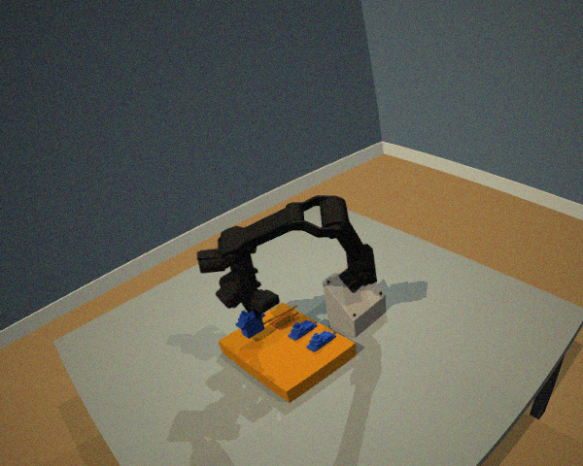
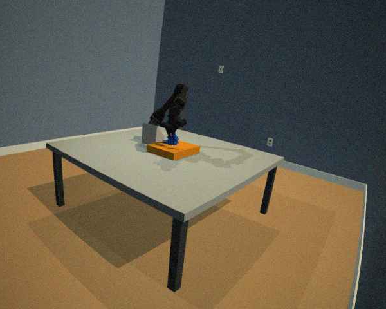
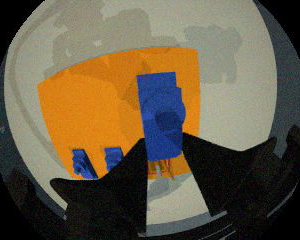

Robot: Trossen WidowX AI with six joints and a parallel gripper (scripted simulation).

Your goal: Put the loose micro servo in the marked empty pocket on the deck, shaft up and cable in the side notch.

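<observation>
My gripper tip is now 20 mm short of the orange deck, 70 mm to the right of it and 100 mm above it.
</observation>
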